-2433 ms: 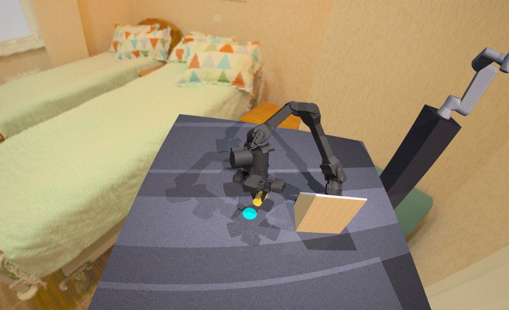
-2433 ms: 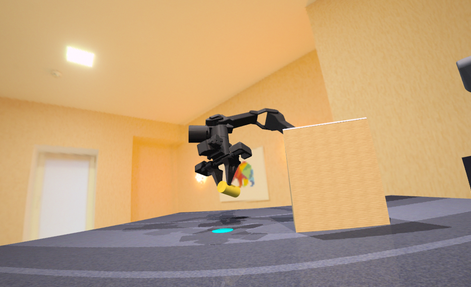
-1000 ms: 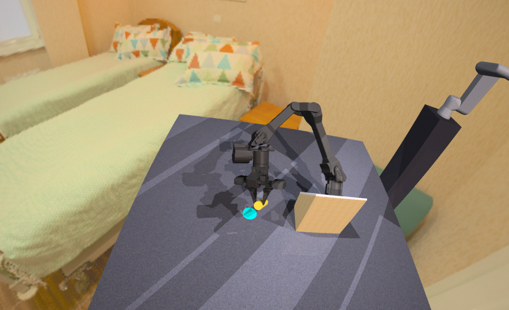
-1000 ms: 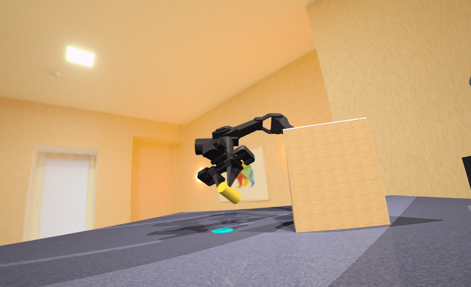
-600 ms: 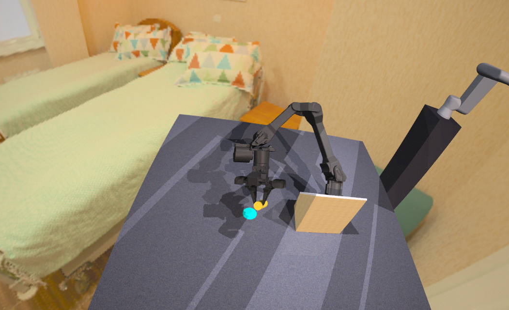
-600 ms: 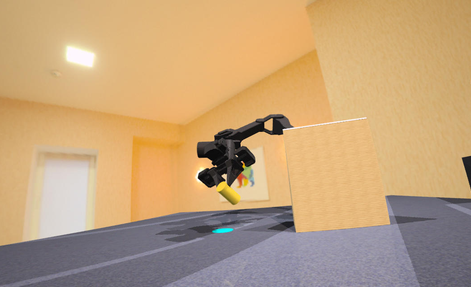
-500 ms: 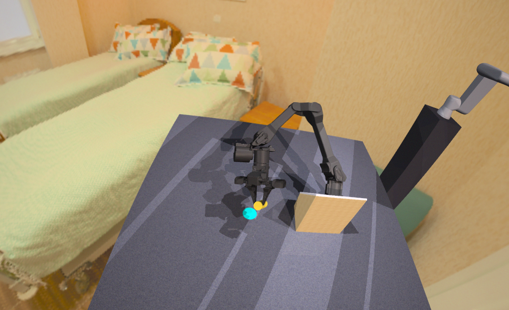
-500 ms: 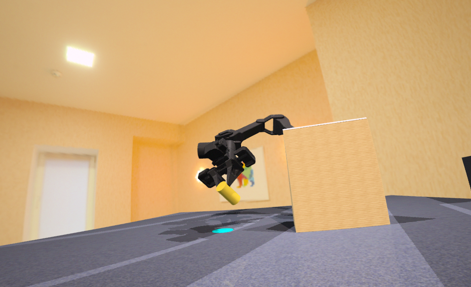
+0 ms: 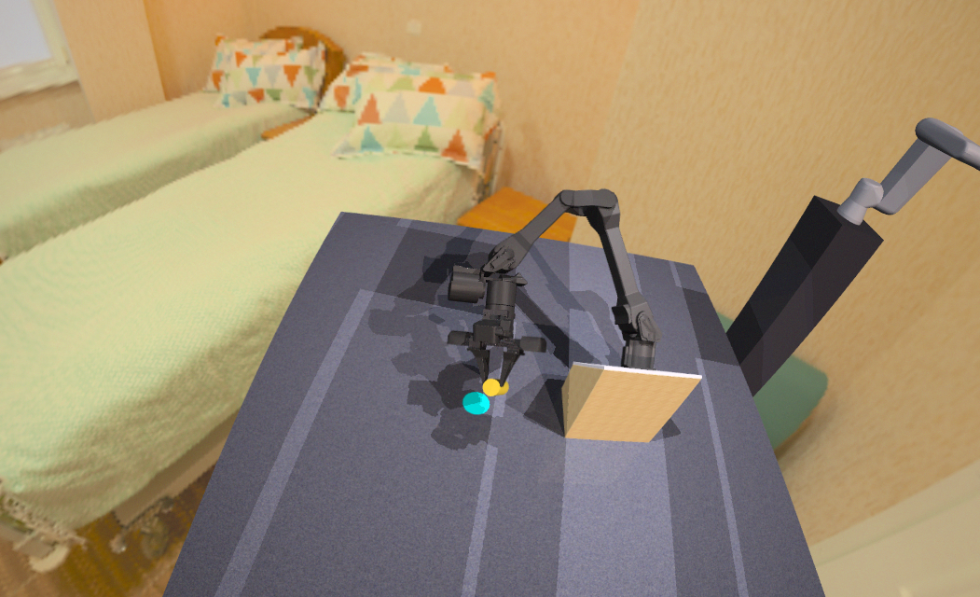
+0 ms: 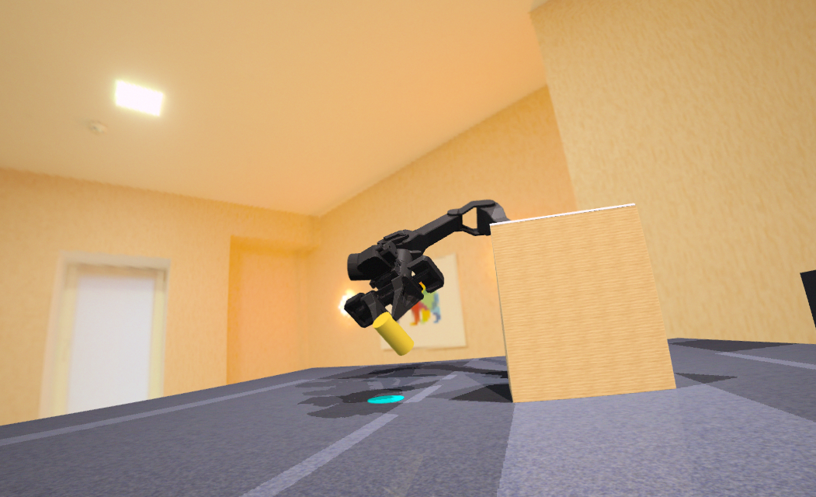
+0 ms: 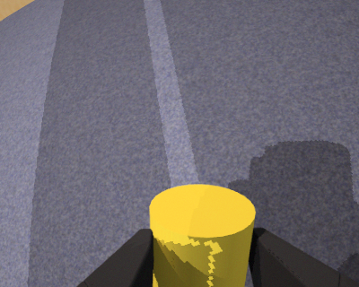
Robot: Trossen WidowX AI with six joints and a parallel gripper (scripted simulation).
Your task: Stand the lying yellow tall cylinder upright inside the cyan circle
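Right now the cyan circle is 20 mm ahead of my gripper tip, 30 mm to the right of it and 120 mm below it. Also, from my gripper tip: yellow cylinder 10 mm behind, 10 mm to the right, 20 mm below.
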